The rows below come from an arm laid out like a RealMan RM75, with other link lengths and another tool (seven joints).
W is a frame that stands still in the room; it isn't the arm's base.
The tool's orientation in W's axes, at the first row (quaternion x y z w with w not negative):
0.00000 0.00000 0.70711 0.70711
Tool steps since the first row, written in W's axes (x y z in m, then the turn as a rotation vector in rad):
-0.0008 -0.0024 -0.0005 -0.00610 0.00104 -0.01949
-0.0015 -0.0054 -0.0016 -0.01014 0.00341 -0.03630
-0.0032 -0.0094 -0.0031 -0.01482 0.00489 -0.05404
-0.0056 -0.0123 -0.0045 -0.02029 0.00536 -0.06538
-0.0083 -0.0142 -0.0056 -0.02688 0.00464 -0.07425
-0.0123 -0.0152 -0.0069 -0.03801 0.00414 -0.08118
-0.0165 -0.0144 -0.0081 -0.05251 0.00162 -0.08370
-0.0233 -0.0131 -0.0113 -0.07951 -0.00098 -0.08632
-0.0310 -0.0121 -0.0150 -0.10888 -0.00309 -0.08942
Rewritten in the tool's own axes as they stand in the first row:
-0.0024 0.0008 -0.0005 0.00104 0.00610 -0.01949
-0.0054 0.0015 -0.0016 0.00341 0.01014 -0.03630
-0.0094 0.0032 -0.0031 0.00489 0.01482 -0.05404
-0.0123 0.0056 -0.0045 0.00536 0.02029 -0.06538
-0.0142 0.0083 -0.0056 0.00464 0.02688 -0.07425
-0.0152 0.0123 -0.0069 0.00414 0.03801 -0.08118
-0.0144 0.0165 -0.0081 0.00162 0.05251 -0.08370
-0.0131 0.0233 -0.0113 -0.00098 0.07951 -0.08632
-0.0121 0.0310 -0.0150 -0.00309 0.10888 -0.08942

